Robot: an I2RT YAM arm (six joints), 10 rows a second.
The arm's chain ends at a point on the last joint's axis. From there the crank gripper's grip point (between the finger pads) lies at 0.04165 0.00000 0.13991 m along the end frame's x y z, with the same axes.
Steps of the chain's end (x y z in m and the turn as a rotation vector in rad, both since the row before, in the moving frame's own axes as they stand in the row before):
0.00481 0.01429 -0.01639 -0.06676 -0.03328 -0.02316
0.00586 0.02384 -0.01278 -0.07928 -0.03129 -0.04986
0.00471 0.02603 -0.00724 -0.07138 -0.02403 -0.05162
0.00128 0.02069 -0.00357 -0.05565 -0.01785 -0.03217
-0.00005 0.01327 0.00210 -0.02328 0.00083 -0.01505
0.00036 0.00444 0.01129 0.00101 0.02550 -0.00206
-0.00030 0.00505 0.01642 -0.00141 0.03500 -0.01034
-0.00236 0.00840 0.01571 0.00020 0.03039 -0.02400
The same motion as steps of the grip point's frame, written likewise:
0.00023 0.02276 -0.01536 -0.06676 -0.03328 -0.02316
0.00169 0.03300 -0.01190 -0.07928 -0.03129 -0.04986
0.00154 0.03398 -0.00656 -0.07138 -0.02403 -0.05162
-0.00112 0.02719 -0.00303 -0.05565 -0.01785 -0.03217
0.00009 0.01590 0.00203 -0.02328 0.00083 -0.01505
0.00391 0.00421 0.01018 0.00101 0.02550 -0.00206
0.00457 0.00479 0.01488 -0.00141 0.03500 -0.01034
0.00186 0.00732 0.01438 0.00020 0.03039 -0.02400

